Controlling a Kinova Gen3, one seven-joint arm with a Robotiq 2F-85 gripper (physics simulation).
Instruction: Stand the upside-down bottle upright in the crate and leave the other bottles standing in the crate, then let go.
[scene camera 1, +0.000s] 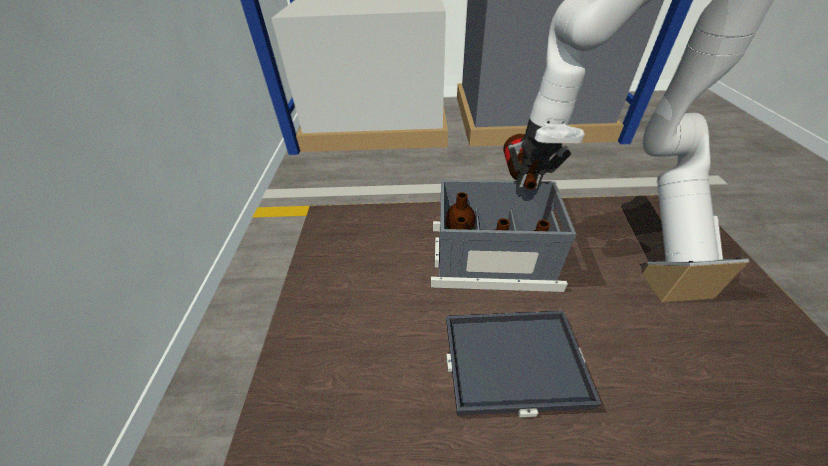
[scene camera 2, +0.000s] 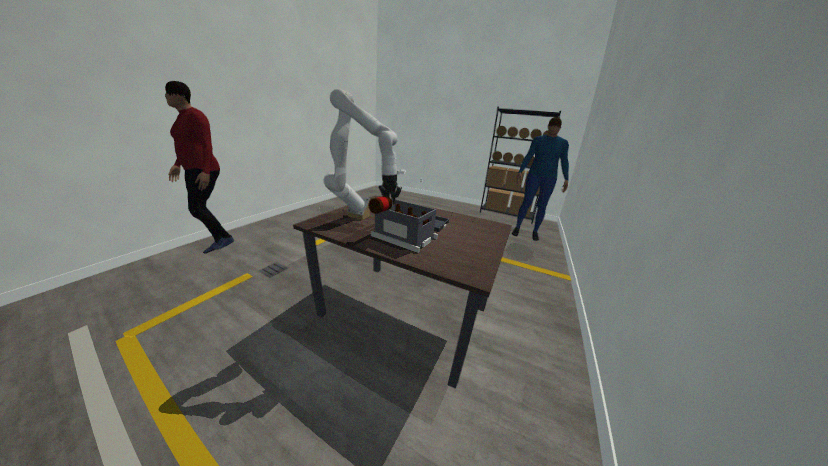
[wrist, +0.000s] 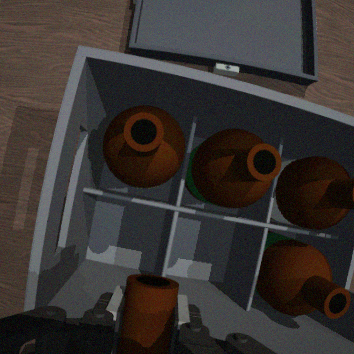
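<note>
My gripper is shut on the neck of a brown bottle with a red label. The bottle is strongly tilted, near horizontal, its mouth towards scene camera 1 and its base towards scene camera 2. It is above the back part of the grey crate. In the wrist view, a near-left bottle, a middle bottle, a right bottle and a lower-right bottle stand neck up in compartments. The lower-left and lower-middle compartments show no bottle.
A shallow dark tray lies beside the crate on the wooden table. A white strip runs along the crate's foot. Thin dividers separate compartments. Two people stand away from the table.
</note>
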